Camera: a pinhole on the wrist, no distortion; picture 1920 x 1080 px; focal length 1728.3 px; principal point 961.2 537.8 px. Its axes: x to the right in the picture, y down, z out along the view. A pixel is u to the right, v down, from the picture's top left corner.
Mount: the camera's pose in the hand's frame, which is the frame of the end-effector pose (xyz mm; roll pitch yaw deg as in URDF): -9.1 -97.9 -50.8 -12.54 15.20 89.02
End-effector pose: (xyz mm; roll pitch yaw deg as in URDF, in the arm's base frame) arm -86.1 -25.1 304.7 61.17 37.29 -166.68
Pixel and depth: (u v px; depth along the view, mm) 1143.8 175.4 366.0
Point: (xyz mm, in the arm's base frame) -238.3 190.3 452.8
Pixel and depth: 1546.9 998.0 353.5
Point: -106.3 125.8 572.6
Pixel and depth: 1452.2 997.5 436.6
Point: -121.4 175.2 641.4
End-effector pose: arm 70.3 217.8 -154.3 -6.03 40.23 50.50
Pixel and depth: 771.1 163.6 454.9
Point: 219.5 429.1 166.8
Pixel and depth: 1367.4 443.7 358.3
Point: 64.3 375.5 85.4
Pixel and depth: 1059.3 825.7 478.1
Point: 62.1 346.8 248.6
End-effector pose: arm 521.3 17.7 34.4 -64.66 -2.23 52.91
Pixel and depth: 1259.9 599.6 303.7
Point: 300.8 76.7 96.8
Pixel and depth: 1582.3 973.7 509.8
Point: 51.5 73.7 -9.4
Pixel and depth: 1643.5 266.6 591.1
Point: 66.5 313.8 -25.5
